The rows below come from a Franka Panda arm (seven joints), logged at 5 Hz.
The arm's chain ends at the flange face. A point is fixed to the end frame.
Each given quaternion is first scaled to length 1.
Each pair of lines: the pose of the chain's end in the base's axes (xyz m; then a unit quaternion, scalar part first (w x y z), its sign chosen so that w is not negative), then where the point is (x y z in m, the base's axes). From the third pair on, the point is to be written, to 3 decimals.
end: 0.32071 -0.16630 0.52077 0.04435 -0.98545 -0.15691 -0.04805
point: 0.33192 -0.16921 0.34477
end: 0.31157 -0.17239 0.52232 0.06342 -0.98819 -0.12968 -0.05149
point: 0.32247 -0.16866 0.34632
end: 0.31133 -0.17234 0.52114 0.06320 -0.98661 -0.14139 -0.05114
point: 0.322 -0.169 0.345
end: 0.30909 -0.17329 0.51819 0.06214 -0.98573 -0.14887 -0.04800
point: 0.319 -0.170 0.342
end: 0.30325 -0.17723 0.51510 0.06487 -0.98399 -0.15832 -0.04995
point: 0.314 -0.173 0.339
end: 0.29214 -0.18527 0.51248 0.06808 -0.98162 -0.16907 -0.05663
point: 0.305 -0.179 0.337
